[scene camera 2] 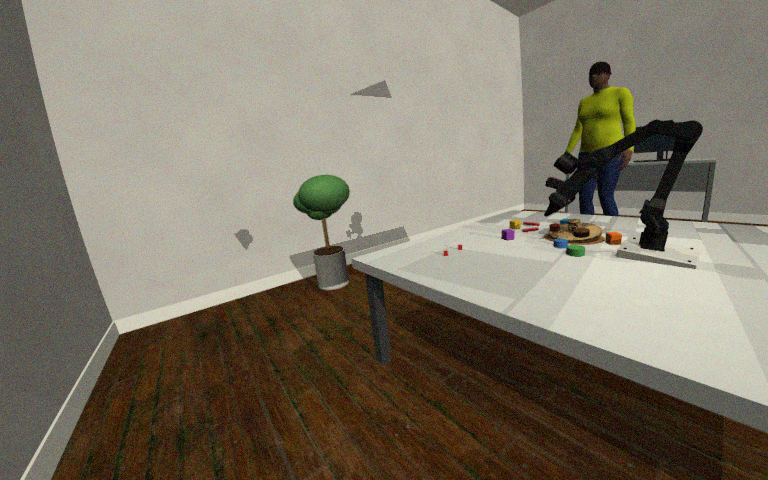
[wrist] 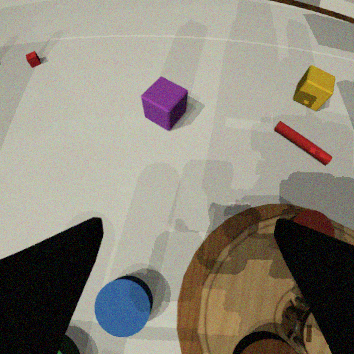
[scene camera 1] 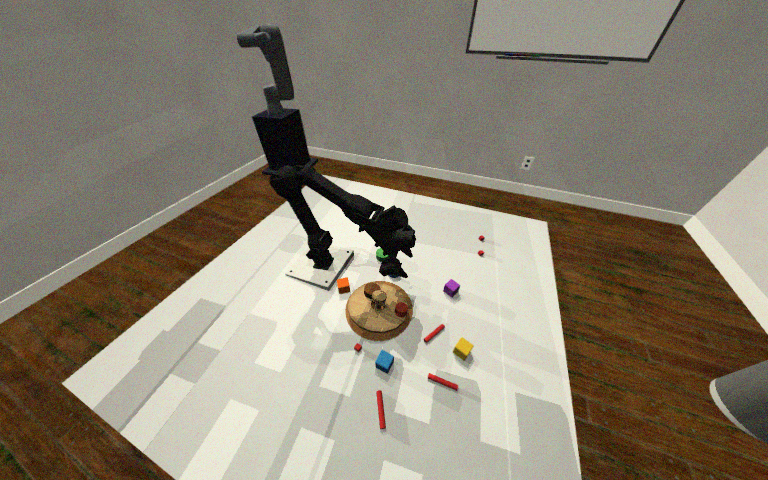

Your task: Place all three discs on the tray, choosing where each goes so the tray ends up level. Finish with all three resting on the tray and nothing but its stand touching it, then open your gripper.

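Observation:
A round wooden tray (scene camera 1: 360,316) (scene camera 2: 593,229) (wrist: 235,275) stands on a central stand; its tilt is hard to judge. The red disc (scene camera 1: 400,309) (scene camera 2: 554,226) (wrist: 317,223) lies on it near the rim. A brown disc (scene camera 1: 370,290) (scene camera 2: 581,232) (wrist: 265,347) also lies on it, across from the red one. The blue disc (scene camera 2: 560,243) (wrist: 122,307) lies on the table beside the tray, mostly hidden in scene camera 1. The green disc (scene camera 1: 382,254) (scene camera 2: 575,250) lies on the table farther from the tray. My gripper (scene camera 1: 407,264) (wrist: 190,226) is open and empty, above the table and tray edge.
Around the tray are an orange cube (scene camera 1: 343,285) (scene camera 2: 613,238), a purple cube (scene camera 1: 451,287) (scene camera 2: 508,234) (wrist: 164,103), a yellow cube (scene camera 1: 463,348) (scene camera 2: 514,224) (wrist: 314,88), a blue cube (scene camera 1: 384,360), a tiny red cube (scene camera 1: 357,347) and several red rods (scene camera 1: 434,332) (wrist: 303,143).

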